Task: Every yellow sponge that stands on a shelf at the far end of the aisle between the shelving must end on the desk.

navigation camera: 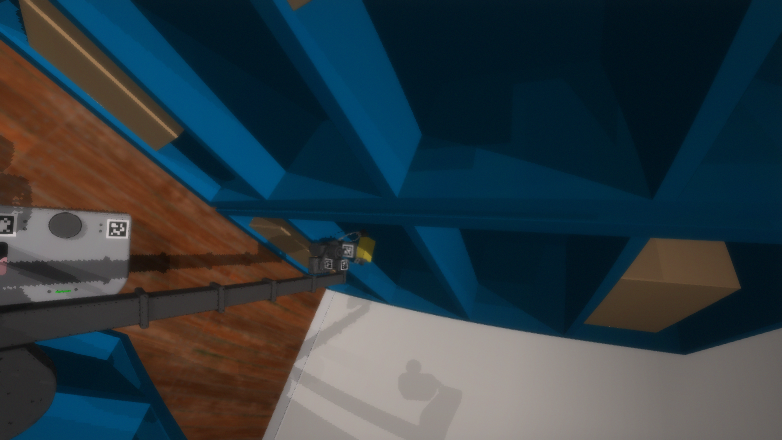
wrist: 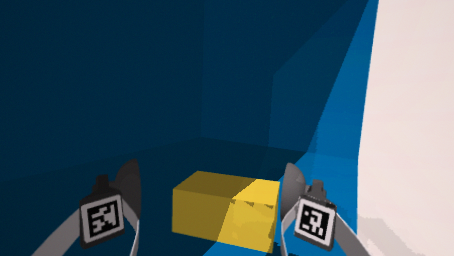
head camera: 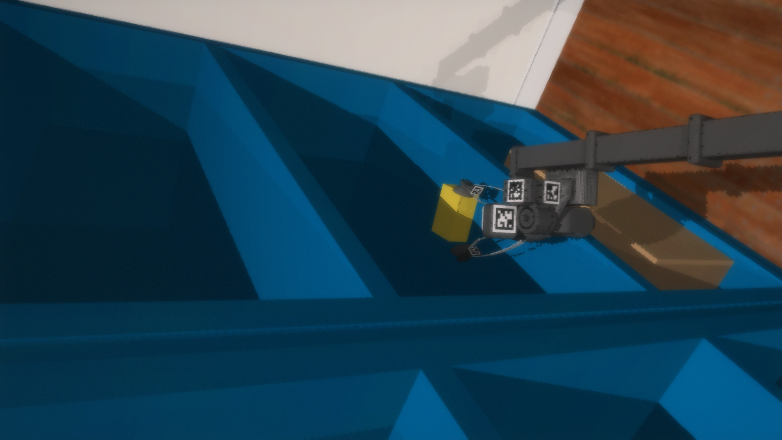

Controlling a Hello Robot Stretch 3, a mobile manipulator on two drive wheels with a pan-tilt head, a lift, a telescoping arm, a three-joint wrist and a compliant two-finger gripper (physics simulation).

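Frame: origin at the robot's base, x ahead, y left, z up, level; centimetres.
Seen in the pictures: gripper, fingertip midpoint: [navigation camera: 366,247] [wrist: 212,180] [head camera: 455,220]; robot's base, origin of the base link: [navigation camera: 67,224].
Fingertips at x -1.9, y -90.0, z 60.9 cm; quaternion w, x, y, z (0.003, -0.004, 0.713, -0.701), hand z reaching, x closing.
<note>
Pixels of each thing's top centre, then the offset from my fingertips to it. Level surfaces: height alone.
- yellow sponge, middle of its top: [wrist: 229,185] [head camera: 445,212] [navigation camera: 369,249] dx -1.7, dy -6.9, dz -3.0 cm
- blue shelf board, its level: dz -7.5 cm
- brown box, middle of its top: [head camera: 543,255] [navigation camera: 326,229] dx +6.1, dy -2.3, dz -26.2 cm
- wooden floor, its level: dz -60.8 cm
A yellow sponge [head camera: 451,218] [navigation camera: 366,249] [wrist: 220,220] rests on a blue shelf board [head camera: 437,147] [wrist: 325,170], partly in sunlight. My gripper [head camera: 464,220] [navigation camera: 361,247] [wrist: 212,180] is open, with its fingertips on either side of the sponge. In the wrist view the right fingertip is very close to the sponge's right end, and a wider gap lies between the left fingertip and the sponge. I cannot tell whether the right finger touches it. The desk does not show in these views.
A brown box [head camera: 694,268] [navigation camera: 281,235] stands on the level below, under my wrist. More brown boxes [navigation camera: 667,295] [navigation camera: 103,76] stand in the shelving. A pale wall [head camera: 328,43] [navigation camera: 382,394] [wrist: 410,100] borders the shelf's end. My arm [head camera: 645,145] [navigation camera: 185,298] reaches across the wooden floor [head camera: 683,54].
</note>
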